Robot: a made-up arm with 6 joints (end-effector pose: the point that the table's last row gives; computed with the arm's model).
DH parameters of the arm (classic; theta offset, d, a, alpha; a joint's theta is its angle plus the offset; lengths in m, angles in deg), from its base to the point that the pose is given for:
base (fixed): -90 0.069 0 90
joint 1: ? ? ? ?
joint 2: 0 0.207 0.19 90
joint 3: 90 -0.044 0.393 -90
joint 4: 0 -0.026 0.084 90
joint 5: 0 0.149 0.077 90
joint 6: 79.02 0 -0.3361 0
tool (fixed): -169.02 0.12 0 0
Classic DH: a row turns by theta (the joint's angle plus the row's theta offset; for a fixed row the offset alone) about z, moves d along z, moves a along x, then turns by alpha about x.
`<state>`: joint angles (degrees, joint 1 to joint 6).
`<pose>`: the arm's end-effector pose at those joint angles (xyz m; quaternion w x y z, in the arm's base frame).
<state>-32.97 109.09 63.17 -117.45 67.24 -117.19</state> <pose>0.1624 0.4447 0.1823 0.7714 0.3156 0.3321 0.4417</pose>
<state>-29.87 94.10 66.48 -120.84 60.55 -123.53</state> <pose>0.1906 0.4255 0.1667 0.8353 0.2118 0.2875 0.4180</pose>
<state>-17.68 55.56 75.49 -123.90 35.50 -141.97</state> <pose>0.2668 0.3422 0.1868 0.9394 -0.2137 0.1348 0.2315</pose>
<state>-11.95 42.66 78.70 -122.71 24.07 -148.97</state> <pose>0.2671 0.3182 0.2326 0.9122 -0.3910 0.0554 0.1097</pose>
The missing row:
joint 1: 90 0.072 0.04 -90
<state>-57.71 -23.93 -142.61 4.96 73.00 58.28</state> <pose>-0.2611 -0.7992 0.3598 0.3610 0.6804 -0.5819 0.2611</pose>
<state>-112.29 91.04 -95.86 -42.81 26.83 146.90</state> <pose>0.5584 -0.5766 0.0164 0.1170 -0.6342 0.7626 -0.0515</pose>
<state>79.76 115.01 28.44 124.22 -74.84 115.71</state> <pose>0.1197 -0.1456 -0.8708 0.4961 -0.6773 0.5215 0.1520</pose>
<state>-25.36 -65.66 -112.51 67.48 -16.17 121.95</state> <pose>-0.6976 -0.5957 0.5502 0.0506 0.5612 -0.7477 0.3514</pose>
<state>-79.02 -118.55 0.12 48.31 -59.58 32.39</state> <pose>-0.5680 0.0880 0.5943 0.0628 -0.3319 0.8648 0.3716</pose>
